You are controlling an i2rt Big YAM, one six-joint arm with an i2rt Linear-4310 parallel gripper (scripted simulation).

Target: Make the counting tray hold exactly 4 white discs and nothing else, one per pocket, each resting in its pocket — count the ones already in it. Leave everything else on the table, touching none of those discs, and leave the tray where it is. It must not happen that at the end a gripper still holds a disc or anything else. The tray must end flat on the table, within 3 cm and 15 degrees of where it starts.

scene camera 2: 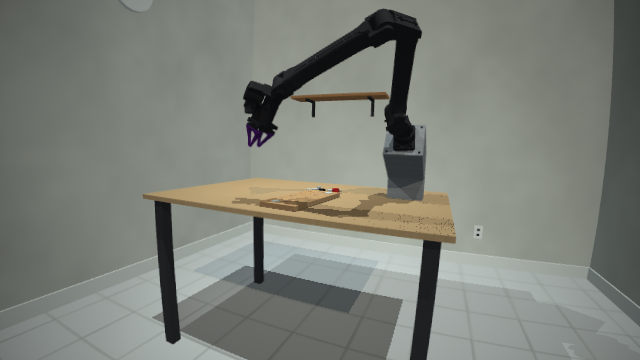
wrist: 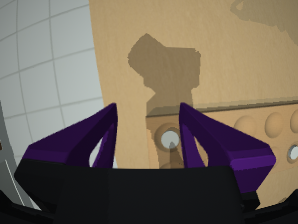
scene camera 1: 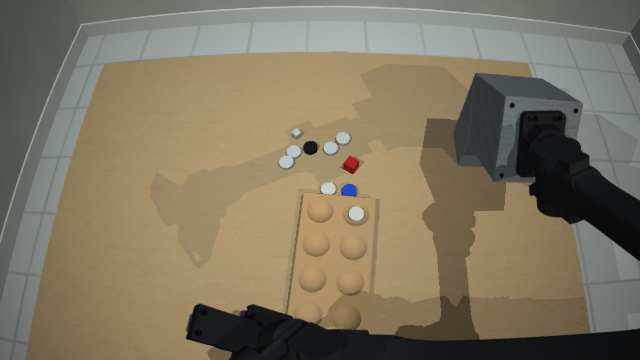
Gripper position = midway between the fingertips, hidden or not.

Observation:
I see my gripper (scene camera 2: 253, 146) and a wooden counting tray (scene camera 1: 330, 287).
My gripper also shows in the wrist view (wrist: 148, 110).

